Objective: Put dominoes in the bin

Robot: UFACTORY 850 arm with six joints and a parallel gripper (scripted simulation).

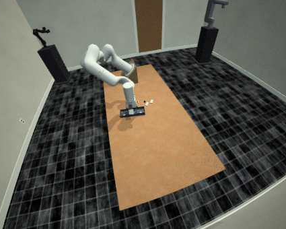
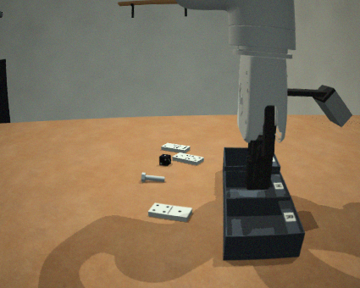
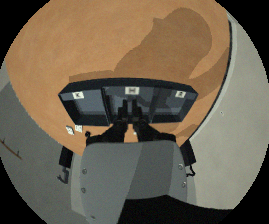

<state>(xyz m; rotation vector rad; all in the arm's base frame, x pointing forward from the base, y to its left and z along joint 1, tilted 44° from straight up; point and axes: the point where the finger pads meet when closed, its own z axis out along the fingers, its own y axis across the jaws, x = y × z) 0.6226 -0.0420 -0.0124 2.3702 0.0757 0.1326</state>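
The bin row lies 3 cm below my hand. From my hand the other things lie so: black die (14 cm to the left, 14 cm behind, 4 cm below); grey bolt (15 cm behind, 7 cm to the left, 4 cm below); white domino (11 cm behind, 4 cm below, 3 cm to the right).
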